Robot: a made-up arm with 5 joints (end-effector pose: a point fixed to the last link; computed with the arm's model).
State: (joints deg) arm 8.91 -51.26 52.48 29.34 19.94
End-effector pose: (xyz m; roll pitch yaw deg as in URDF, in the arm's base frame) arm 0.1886 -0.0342 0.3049 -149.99 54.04 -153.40
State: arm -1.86 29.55 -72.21 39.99 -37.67
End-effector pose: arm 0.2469 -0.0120 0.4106 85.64 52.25 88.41
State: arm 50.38 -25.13 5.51 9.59 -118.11
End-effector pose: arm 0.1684 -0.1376 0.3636 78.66 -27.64 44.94
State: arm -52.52 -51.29 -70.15 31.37 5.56
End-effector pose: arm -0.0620 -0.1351 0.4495 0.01 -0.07 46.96
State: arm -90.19 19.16 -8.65 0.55 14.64
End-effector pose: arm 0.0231 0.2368 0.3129 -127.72 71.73 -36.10
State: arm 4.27 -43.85 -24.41 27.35 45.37
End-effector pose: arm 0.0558 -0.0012 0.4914 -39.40 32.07 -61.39
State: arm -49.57 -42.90 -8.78 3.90 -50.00
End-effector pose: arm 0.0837 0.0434 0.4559 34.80 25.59 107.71
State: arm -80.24 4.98 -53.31 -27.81 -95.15
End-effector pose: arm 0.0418 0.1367 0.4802 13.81 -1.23 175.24
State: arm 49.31 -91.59 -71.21 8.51 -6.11
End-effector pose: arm -0.1303 0.1764 0.2694 -12.47 -63.62 -35.45
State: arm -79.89 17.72 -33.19 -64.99 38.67
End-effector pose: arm 0.0464 0.1581 0.4237 -5.99 7.43 40.83
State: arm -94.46 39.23 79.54 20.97 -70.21
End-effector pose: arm 0.0251 -0.0324 0.1372 -131.99 -14.97 -162.45
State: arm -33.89 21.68 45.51 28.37 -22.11
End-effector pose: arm 0.1488 0.0586 0.1363 -177.90 -5.15 -168.31
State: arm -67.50 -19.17 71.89 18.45 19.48
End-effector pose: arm 0.0779 0.1145 0.1767 -173.51 17.72 -92.01
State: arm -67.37 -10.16 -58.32 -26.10 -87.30
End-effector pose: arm 0.0464 0.0489 0.5111 -4.57 -0.22 154.68
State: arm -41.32 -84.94 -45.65 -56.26 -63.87
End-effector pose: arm -0.1425 -0.1668 0.3532 -97.62 -25.93 134.67
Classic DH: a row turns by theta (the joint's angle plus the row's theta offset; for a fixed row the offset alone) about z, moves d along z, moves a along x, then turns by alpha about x. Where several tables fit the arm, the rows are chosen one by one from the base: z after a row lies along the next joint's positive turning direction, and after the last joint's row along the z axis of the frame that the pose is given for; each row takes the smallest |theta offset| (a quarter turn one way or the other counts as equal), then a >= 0, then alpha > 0; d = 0 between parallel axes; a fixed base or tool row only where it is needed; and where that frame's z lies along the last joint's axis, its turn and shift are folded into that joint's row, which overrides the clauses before.
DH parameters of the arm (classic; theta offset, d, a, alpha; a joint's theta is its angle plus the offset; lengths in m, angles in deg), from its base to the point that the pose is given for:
base (fixed): -32.91 0 0.0405 180
joint 1: -32.91 -0.228 0.023 90
joint 2: -82.95 0 0.0897 0
joint 3: 72.72 0 0.1463 0
joint 4: -79.77 0.03 -0.004 90
joint 5: -61.56 0 0.0273 180
tool (fixed): 118.44 0.048 0 0

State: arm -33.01 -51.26 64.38 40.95 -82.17
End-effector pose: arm 0.1218 0.0515 0.2308 144.32 4.59 129.36
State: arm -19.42 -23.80 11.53 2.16 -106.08
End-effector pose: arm 0.2004 0.0623 0.3481 79.49 -15.82 112.32
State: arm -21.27 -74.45 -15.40 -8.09 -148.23
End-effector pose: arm -0.0420 -0.0049 0.4579 -4.20 6.74 169.25
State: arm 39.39 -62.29 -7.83 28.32 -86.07
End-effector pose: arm 0.0651 -0.0277 0.4352 48.13 2.93 47.99
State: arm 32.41 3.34 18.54 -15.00 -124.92
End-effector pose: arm 0.2429 -0.1154 0.2500 98.37 -34.63 52.81
